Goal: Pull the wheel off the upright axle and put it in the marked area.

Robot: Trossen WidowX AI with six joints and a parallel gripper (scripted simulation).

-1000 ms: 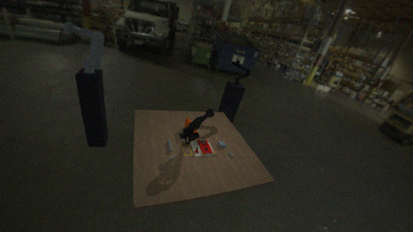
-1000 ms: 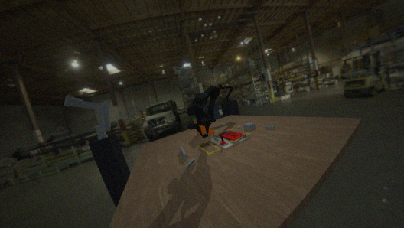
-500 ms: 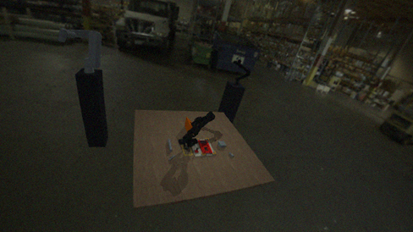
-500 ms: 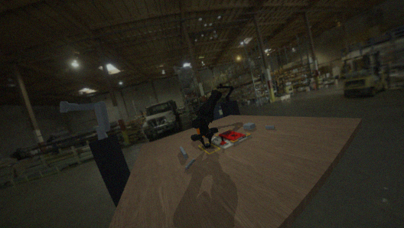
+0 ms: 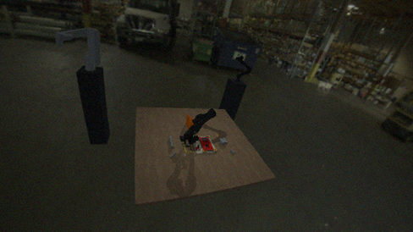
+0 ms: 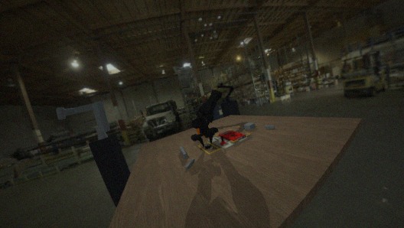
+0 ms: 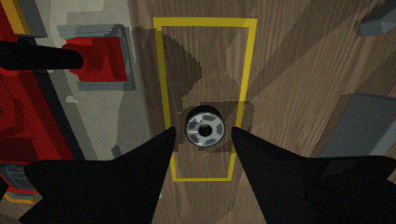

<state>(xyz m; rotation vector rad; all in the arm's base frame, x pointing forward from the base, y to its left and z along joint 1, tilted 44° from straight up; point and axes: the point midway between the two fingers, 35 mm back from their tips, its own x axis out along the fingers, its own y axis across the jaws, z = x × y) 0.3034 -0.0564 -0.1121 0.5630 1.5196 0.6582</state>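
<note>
My gripper tip is now 1 cm above the wheel. From my gripper tip the other things lie so: upright axle 9 cm to the left, 6 cm ahead, 2 cm above.
</note>
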